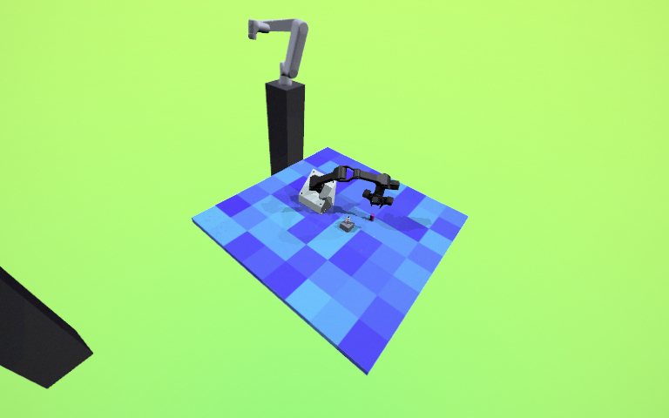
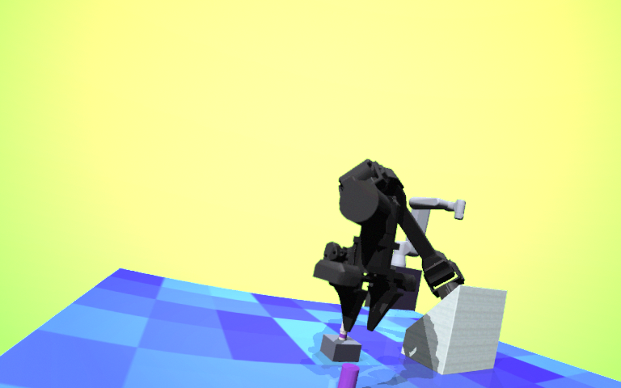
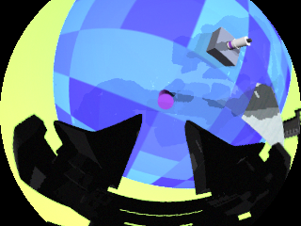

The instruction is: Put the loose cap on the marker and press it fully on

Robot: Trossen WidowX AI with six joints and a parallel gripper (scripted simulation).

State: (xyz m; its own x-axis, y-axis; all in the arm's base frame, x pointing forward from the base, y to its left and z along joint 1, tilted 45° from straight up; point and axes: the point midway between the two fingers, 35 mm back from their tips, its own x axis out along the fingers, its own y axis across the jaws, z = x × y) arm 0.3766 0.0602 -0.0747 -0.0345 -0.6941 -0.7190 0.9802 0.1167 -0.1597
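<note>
The purple cap lies 8 cm below my gripper tip. Round my gripper tip: grey holder block 9 cm behind, 17 cm to the right, 9 cm below.
</note>
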